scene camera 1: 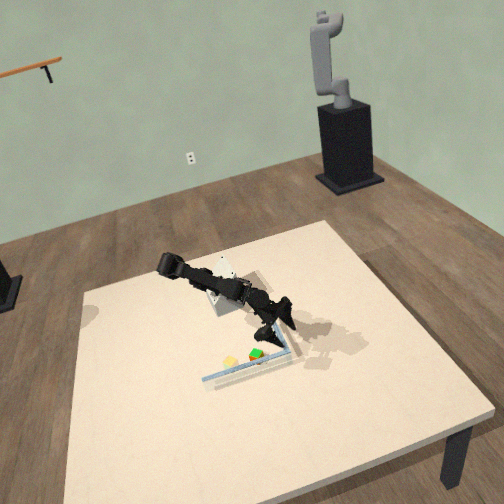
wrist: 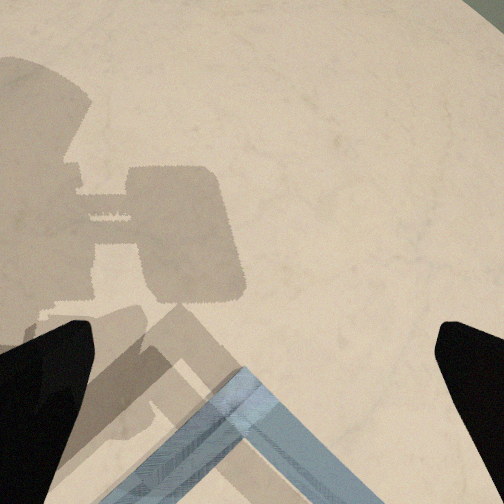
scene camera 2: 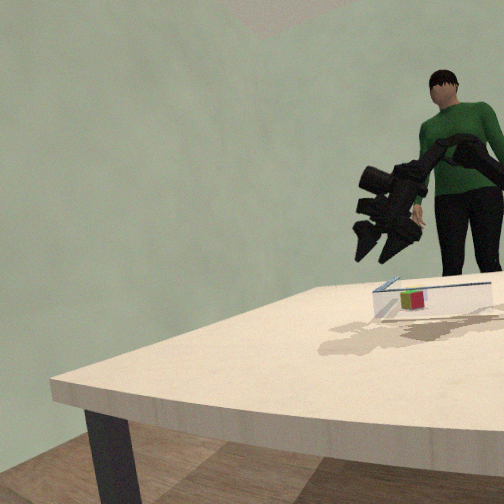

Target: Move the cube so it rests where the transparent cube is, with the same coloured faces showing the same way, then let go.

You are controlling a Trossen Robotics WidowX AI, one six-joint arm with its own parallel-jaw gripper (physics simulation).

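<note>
The cube [scene camera 1: 257, 354] with red, green and yellow faces rests on the table inside the corner of a thin blue-grey L-shaped rail [scene camera 1: 252, 365]. In scene camera 2 the cube [scene camera 2: 411, 298] shows a green and a red face. The pale transparent cube [scene camera 1: 231, 360] sits just left of it along the rail. My gripper [scene camera 1: 281, 324] hangs open and empty above the table, up and to the right of the cube; it also shows in scene camera 2 [scene camera 2: 383, 243]. In the wrist view only the fingertips [wrist: 262, 395] and the rail corner [wrist: 238, 415] appear; the cube is out of sight.
A white block [scene camera 1: 226, 290] stands at the arm's base. A grey idle arm on a black pedestal [scene camera 1: 347, 140] stands on the floor behind the table. A person figure [scene camera 2: 452, 160] stands beyond the table.
</note>
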